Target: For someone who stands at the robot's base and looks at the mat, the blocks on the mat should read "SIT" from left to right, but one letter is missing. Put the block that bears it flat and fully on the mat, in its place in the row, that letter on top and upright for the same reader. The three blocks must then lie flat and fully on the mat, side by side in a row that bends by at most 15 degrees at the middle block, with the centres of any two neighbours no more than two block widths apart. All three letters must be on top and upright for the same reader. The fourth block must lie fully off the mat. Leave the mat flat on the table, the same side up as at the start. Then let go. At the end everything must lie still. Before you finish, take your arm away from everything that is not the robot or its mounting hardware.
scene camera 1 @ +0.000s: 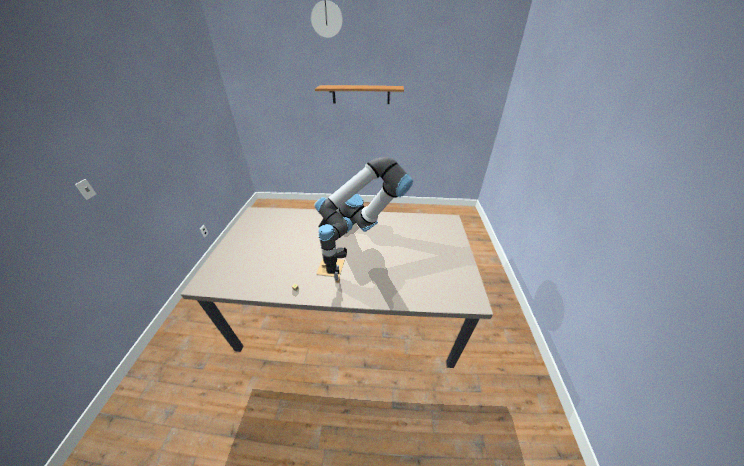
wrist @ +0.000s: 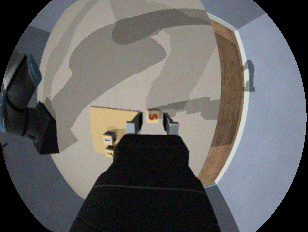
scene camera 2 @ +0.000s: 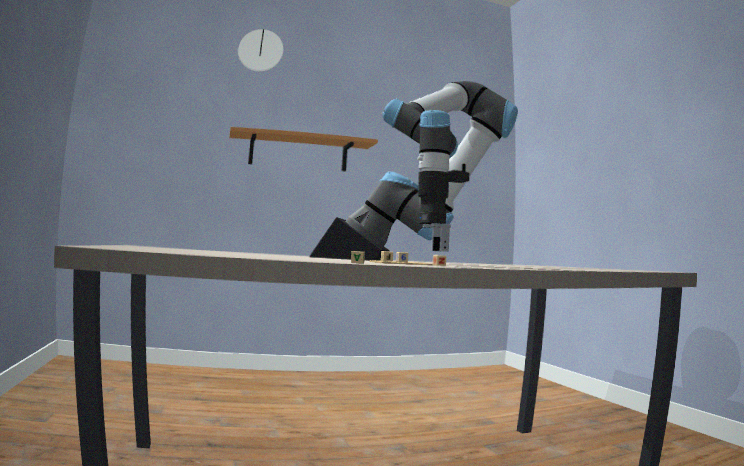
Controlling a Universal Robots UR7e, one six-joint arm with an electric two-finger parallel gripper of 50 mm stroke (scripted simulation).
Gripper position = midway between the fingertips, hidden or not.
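My gripper (scene camera 2: 440, 251) is visible, also in the wrist view (wrist: 152, 118). A mat (wrist: 102, 120) is visible too.
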